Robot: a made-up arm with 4 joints. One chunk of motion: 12 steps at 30 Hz.
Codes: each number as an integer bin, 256 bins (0 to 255) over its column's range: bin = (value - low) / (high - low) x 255, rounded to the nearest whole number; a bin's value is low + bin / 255 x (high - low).
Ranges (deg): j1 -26..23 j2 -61..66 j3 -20..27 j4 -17..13
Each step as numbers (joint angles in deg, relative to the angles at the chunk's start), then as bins.
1 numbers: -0.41 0.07 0.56 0.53
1 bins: 133 123 112 149
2 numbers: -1.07 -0.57 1.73 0.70
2 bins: 130 121 118 150
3 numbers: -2.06 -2.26 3.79 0.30
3 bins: 125 118 129 147
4 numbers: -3.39 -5.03 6.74 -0.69
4 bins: 118 112 145 139
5 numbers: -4.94 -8.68 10.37 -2.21
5 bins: 110 105 165 126
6 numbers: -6.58 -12.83 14.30 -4.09
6 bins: 101 97 186 110
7 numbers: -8.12 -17.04 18.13 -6.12
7 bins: 93 88 207 92
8 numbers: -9.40 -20.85 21.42 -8.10
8 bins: 86 81 225 76
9 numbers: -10.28 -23.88 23.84 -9.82
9 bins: 82 75 238 61
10 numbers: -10.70 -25.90 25.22 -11.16
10 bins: 80 70 245 50
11 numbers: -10.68 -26.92 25.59 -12.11
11 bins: 80 68 247 42
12 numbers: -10.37 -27.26 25.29 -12.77
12 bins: 81 68 246 36
